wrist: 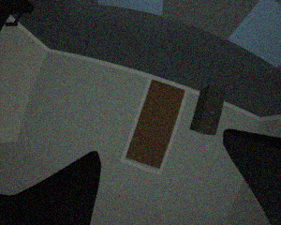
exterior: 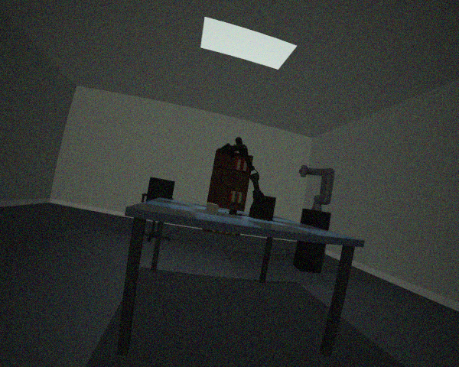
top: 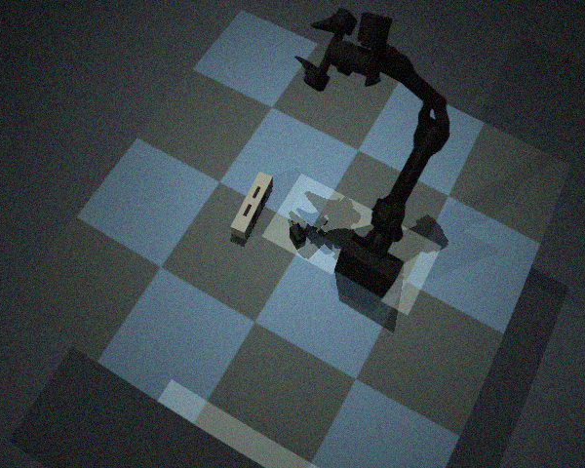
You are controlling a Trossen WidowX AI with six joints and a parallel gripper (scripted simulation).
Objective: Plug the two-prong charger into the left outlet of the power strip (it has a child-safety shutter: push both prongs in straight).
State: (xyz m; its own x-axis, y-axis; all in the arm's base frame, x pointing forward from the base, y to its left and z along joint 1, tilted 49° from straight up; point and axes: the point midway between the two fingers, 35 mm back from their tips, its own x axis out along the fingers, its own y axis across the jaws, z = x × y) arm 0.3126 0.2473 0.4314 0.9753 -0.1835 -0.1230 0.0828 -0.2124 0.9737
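My gripper tip is 490 mm above the dark two-prong charger, 230 mm to the right of it and 170 mm past it.
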